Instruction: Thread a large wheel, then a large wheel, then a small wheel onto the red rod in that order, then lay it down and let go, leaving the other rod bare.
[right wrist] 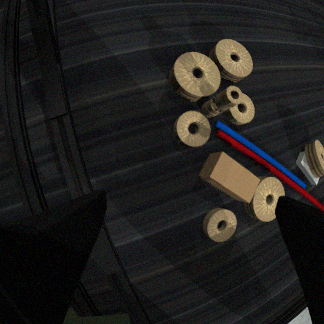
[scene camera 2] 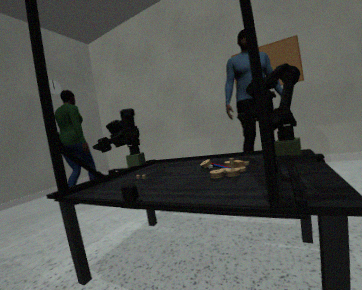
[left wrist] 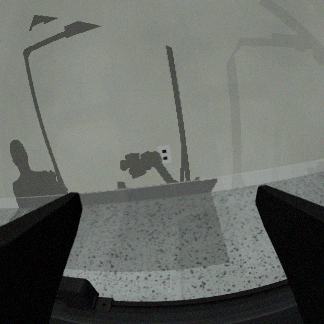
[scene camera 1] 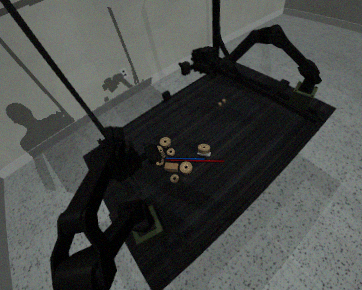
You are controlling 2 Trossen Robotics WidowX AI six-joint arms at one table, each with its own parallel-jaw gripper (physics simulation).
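Frame: origin at the left arm's base, x ahead, y left, z up, level; metres.
Seen in the pictures: left gripper, fingertip midpoint: (scene camera 2: 100, 144) (left wrist: 169, 199) (scene camera 1: 184, 61); right gripper, fingertip midpoint: (right wrist: 195, 203) (scene camera 2: 253, 138) (scene camera 1: 146, 164); left arm's base, link origin: (scene camera 2: 135, 154) (scene camera 1: 306, 88); right arm's base, link origin: (scene camera 2: 287, 139) (scene camera 1: 144, 224).
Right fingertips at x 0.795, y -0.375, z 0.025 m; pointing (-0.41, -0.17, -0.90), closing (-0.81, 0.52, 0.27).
Offsets run from my right fingertips to a thing's middle.
The red rod @(dx -0.170, dy +0.102, dz -0.122 m) (scene camera 1: 215, 161) (right wrist: 270, 166) lies bare beside the blue rod @(dx -0.151, dy +0.056, dz -0.122 m) (scene camera 1: 187, 158) (right wrist: 260, 153), also bare. In the right wrist view two large wheels @(dx -0.105, dy -0.081, dz -0.116 m) (right wrist: 185, 84) @(dx -0.169, dy -0.084, dz -0.116 m) (right wrist: 224, 52) lie flat above the rods' left end, and a third large wheel @(dx -0.116, dy +0.094, dz -0.116 m) (right wrist: 262, 206) lies below them. Small wheels @(dx -0.069, dy -0.029, dz -0.120 m) (right wrist: 184, 123) @(dx -0.142, dy -0.022, dz -0.120 m) (right wrist: 245, 117) @(dx -0.045, dy +0.084, dz -0.120 m) (right wrist: 213, 231) lie around. Another wheel @(dx -0.240, dy +0.106, dz -0.106 m) (scene camera 1: 201, 150) (right wrist: 315, 161) leans on a white block @(dx -0.226, dy +0.116, dz -0.121 m) (right wrist: 306, 170). My right gripper (right wrist: 195, 203) is open and empty above the table, near the parts. My left gripper (scene camera 1: 186, 68) (left wrist: 169, 199) is open and empty, far from them.
A tan block @(dx -0.079, dy +0.039, dz -0.112 m) (scene camera 1: 171, 167) (right wrist: 231, 176) lies between the rods and a small wheel, touching the third large wheel. A ridged small cylinder @(dx -0.104, dy -0.039, dz -0.097 m) (right wrist: 218, 104) is beside a small wheel. Two tiny tan pieces @(dx -0.550, dy +0.006, dz -0.118 m) (scene camera 1: 220, 104) @(dx -0.588, dy +0.012, dz -0.118 m) (scene camera 1: 224, 100) lie toward the left arm. Dark frame posts rise at the table's edge.
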